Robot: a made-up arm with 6 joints. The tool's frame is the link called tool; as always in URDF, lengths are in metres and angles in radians. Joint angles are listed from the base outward. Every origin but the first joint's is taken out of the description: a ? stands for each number. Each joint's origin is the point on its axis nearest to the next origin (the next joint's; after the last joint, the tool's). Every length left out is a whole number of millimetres.
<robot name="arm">
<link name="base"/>
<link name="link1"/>
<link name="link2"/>
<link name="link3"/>
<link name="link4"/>
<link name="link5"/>
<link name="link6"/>
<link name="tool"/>
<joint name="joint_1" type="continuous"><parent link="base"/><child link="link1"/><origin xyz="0 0 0.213" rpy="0 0 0"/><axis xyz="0 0 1"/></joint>
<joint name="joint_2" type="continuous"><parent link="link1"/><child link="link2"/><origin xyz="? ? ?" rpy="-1.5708 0 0"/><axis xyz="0 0 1"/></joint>
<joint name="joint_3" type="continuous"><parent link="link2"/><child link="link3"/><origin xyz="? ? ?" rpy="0 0 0"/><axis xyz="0 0 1"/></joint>
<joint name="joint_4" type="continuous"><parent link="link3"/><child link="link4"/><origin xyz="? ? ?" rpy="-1.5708 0 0"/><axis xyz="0 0 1"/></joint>
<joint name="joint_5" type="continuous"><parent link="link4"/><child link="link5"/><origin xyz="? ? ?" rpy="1.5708 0 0"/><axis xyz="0 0 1"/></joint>
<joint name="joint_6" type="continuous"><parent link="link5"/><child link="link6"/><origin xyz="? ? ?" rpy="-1.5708 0 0"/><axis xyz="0 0 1"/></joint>
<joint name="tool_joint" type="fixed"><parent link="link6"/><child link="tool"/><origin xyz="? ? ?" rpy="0 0 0"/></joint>
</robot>
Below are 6 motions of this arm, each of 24 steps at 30 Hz.
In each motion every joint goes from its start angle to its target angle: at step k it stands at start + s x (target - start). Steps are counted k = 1, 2, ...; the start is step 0. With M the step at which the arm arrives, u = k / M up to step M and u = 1 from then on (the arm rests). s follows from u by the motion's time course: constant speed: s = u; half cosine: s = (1 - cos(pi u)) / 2; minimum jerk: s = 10 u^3 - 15 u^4 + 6 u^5.
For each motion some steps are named. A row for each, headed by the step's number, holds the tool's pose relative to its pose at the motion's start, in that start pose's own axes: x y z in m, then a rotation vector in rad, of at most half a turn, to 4 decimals.
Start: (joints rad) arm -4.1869 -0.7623 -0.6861 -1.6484 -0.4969 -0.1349
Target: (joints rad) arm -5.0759 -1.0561 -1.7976 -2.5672 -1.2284 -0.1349
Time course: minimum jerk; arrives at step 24
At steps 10, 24:
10: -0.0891 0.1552 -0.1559 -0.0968 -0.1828 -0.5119
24: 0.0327 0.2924 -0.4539 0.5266 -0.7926 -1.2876

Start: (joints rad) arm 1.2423 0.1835 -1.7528 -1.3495 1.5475 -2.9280
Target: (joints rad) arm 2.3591 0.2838 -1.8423 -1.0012 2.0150 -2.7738
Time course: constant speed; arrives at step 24
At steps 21, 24:
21: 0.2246 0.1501 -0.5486 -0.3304 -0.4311 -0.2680
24: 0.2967 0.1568 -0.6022 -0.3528 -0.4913 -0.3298

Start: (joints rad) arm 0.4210 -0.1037 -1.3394 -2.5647 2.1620 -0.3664
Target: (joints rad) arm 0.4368 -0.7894 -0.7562 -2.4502 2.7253 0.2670
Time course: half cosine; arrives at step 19
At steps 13, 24:
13: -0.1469 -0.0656 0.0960 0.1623 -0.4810 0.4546
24: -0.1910 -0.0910 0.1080 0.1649 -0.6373 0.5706

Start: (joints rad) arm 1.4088 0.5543 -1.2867 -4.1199 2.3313 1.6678
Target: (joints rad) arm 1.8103 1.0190 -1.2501 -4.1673 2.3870 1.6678
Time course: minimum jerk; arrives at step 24
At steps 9, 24:
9: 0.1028 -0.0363 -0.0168 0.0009 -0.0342 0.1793
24: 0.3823 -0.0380 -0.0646 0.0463 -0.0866 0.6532

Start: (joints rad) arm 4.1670 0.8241 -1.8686 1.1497 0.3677 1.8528
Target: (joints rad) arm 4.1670 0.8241 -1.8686 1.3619 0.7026 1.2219
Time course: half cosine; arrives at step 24
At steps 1, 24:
1: 0.0001 0.0002 0.0002 -0.0015 0.0001 -0.0019
24: 0.0139 0.0528 0.0299 -0.3321 -0.1206 -0.4410

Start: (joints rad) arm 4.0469 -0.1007 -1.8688 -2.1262 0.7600 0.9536
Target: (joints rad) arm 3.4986 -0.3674 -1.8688 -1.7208 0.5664 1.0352
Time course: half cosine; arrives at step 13
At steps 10, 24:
10: -0.1125 0.2469 0.0830 -0.2403 -0.1866 0.1930
24: -0.1193 0.2836 0.0825 -0.2805 -0.1926 0.2210

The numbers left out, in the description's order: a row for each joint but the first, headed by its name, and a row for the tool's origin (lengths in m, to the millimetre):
joint_2: 0 0 0
joint_3: 0.032 -0.171 0
joint_4: 0.113 0.498 0
joint_5: 0 0 0
joint_6: 0.116 0.147 0
tool: 0 0 0

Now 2 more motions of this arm.
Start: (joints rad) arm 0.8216 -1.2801 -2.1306 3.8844 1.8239 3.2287
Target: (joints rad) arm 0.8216 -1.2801 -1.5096 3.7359 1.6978 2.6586
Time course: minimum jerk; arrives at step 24
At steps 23, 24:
23: 0.0448 0.2381 -0.3047 0.3412 -0.5746 -0.9019
24: 0.0449 0.2382 -0.3049 0.3415 -0.5749 -0.9025

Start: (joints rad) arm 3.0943 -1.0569 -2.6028 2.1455 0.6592 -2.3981
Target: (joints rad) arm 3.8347 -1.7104 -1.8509 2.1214 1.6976 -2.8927
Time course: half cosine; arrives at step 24
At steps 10, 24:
10: 0.0406 0.0914 -0.0635 -0.0069 0.3231 -0.0591
24: 0.0937 0.2001 -0.2743 -0.2411 0.8941 -0.3047

